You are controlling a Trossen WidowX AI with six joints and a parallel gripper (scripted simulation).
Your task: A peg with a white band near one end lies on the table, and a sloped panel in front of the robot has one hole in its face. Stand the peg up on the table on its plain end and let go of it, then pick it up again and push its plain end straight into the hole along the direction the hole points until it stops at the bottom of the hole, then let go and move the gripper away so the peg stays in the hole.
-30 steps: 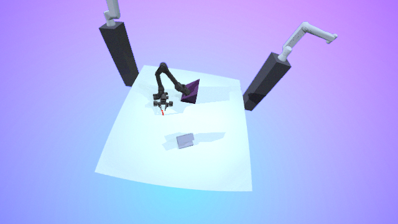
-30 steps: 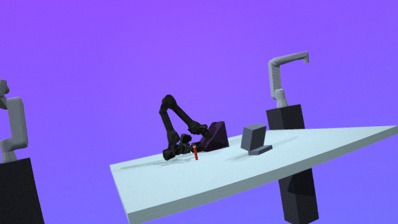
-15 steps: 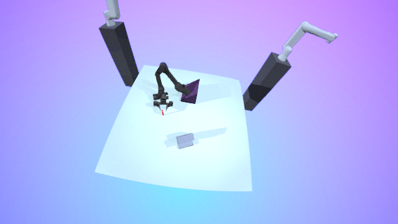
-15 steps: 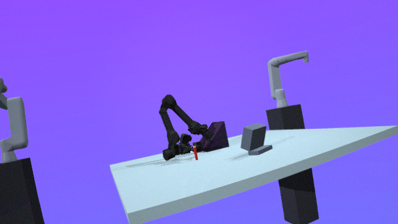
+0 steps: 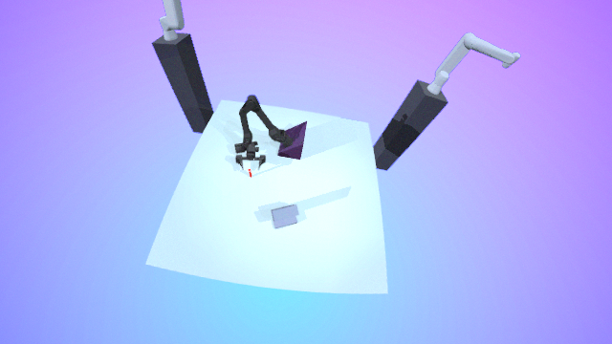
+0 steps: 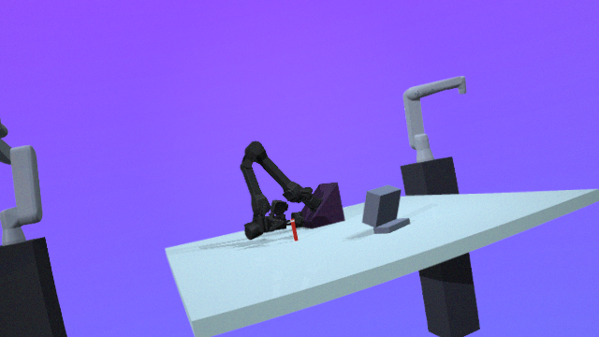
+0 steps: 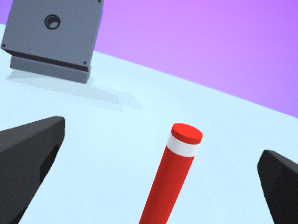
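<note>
Right now my gripper tip is 1 cm to the left of the red peg and 2 cm above it. Also, from my gripper tip: low foot 25 cm ahead, 25 cm to the left, 6 cm below; grey sloped panel 23 cm ahead, 24 cm to the left, 1 cm above.
</note>
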